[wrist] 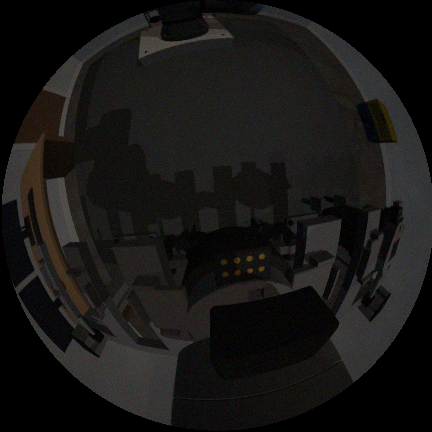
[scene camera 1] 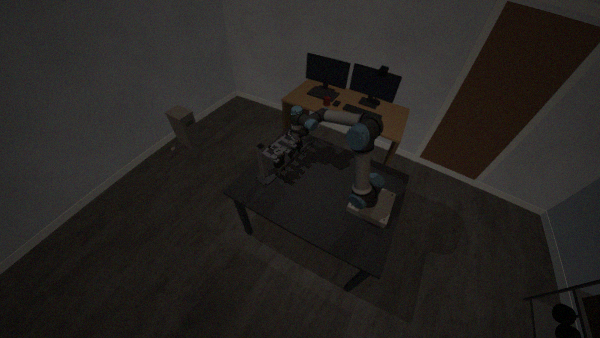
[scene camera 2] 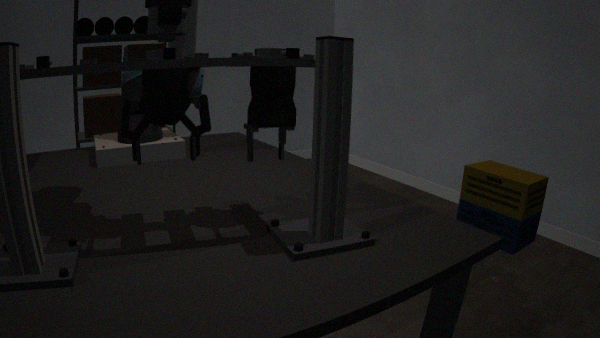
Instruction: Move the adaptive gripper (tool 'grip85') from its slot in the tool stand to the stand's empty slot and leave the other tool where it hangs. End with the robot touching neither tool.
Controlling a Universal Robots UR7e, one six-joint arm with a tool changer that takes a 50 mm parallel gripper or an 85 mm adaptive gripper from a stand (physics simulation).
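Frame: origin at the arm's base, x ahead, y right, z down, level; millimetres.
Where they show: hand at its tool point: (scene camera 2: 166, 34); arm's base at its link origin: (wrist: 184, 31).
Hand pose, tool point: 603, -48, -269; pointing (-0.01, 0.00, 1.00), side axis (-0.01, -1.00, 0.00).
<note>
Each offset is from my tool point to the top centre of the thing, as dx, dy, dz. "spot": to the spot under its first point. Level surfaces: height alone.
The adaptive gripper (scene camera 2: 167, 95) hangs in the middle slot of the tool stand (scene camera 1: 261, 165) (scene camera 2: 332, 140), its two fingers spread apart. The parallel gripper (scene camera 2: 272, 97) hangs in the slot beside the right post in scene camera 2. The empty slot {spot: +99, +152, +43} (scene camera 2: 60, 67) is beside the left post there. The arm's bare tool-changer end (scene camera 2: 170, 15) is above the adaptive gripper. In the wrist view, gold contacts {-34, +1, +26} (wrist: 243, 265) show on a dark tool plate beyond the black block (wrist: 270, 330) on the wrist. No tool looks coupled; the exact gap is too dark to judge.
The stand is on the dark table {dz +324} (scene camera 1: 320, 200). The robot's pale base plate (scene camera 1: 367, 214) (scene camera 2: 142, 151) (wrist: 185, 44) is across the table from it. A wooden desk (scene camera 1: 300, 95) with two monitors is behind the table. A yellow and blue box (scene camera 2: 505, 192) (wrist: 377, 121) is beyond one table edge.
</note>
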